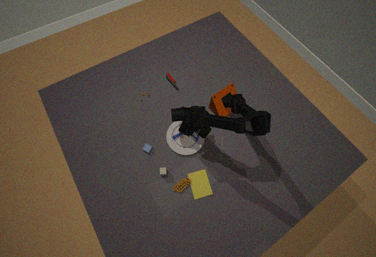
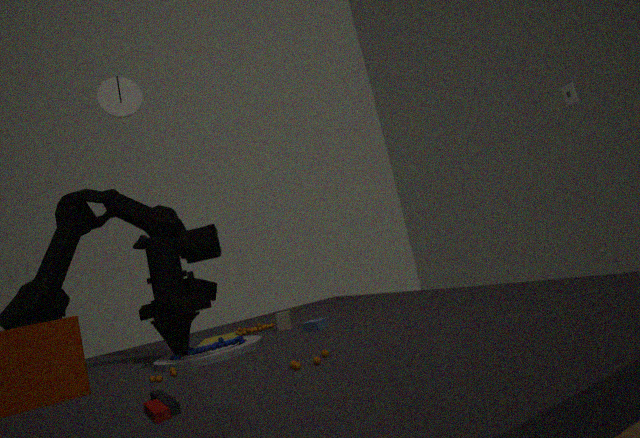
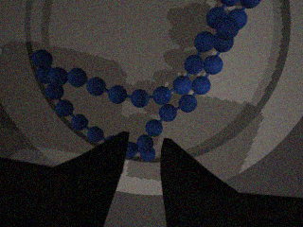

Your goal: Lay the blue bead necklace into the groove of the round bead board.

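My gripper tip is 5 cm short of the round white bead board, 1 cm to the right of it and 1 cm above it. Round my gripper tip: cream cube (25 cm ahead, 9 cm to the left); yellow sheet (15 cm ahead, 24 cm to the left, 1 cm below); light blue cube (24 cm ahead, 6 cm to the right, 1 cm below).
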